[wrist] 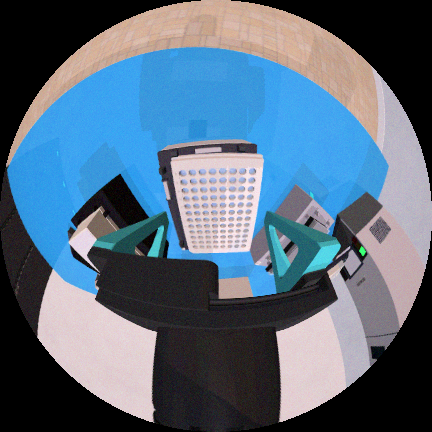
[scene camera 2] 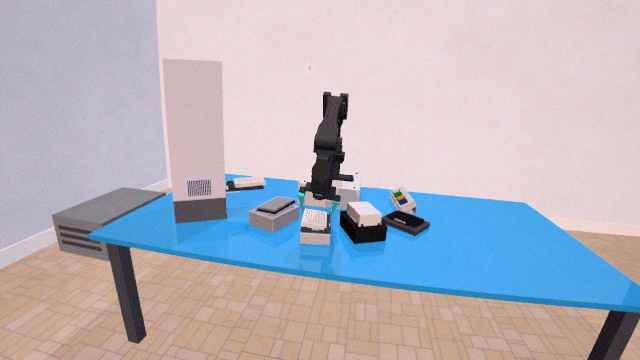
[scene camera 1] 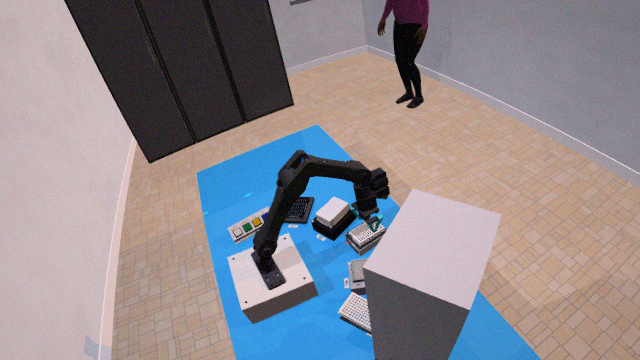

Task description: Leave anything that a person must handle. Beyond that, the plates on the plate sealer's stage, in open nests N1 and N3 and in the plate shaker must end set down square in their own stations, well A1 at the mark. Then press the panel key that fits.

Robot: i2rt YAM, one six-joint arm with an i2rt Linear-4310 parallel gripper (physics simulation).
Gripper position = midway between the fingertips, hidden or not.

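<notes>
Open and holding nothing, the gripper point(wrist: 215, 216) shares the scene with a tall grey sealer cabinet point(wrist: 376, 252).
</notes>
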